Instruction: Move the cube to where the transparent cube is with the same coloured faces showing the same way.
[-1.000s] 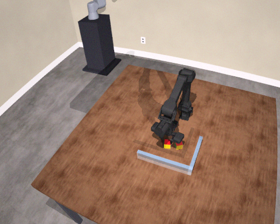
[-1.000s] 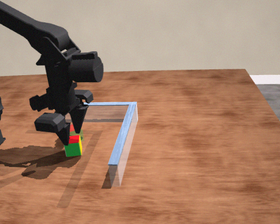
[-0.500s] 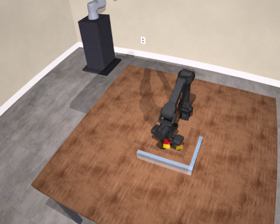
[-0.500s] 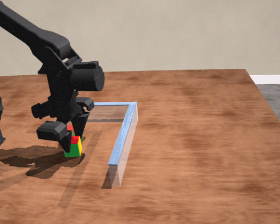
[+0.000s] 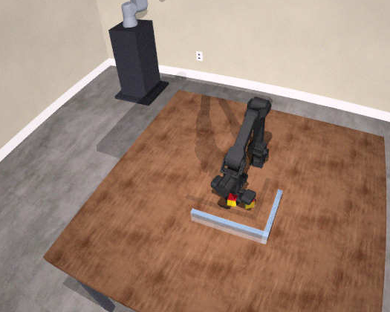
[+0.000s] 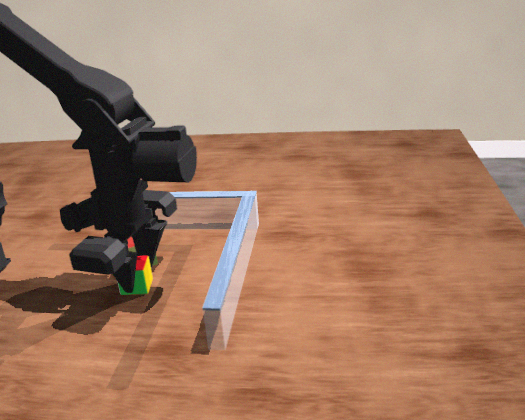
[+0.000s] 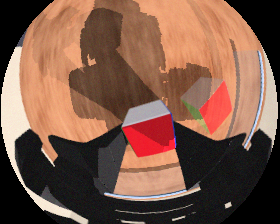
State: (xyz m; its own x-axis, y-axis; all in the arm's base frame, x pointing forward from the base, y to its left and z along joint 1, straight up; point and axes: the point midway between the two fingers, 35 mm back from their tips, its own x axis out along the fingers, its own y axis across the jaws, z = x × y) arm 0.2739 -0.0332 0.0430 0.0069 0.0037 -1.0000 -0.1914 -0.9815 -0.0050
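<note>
Now: the transparent cube 7 cm to the left of my hand, 2 cm below it and 2 cm behind it.
</note>
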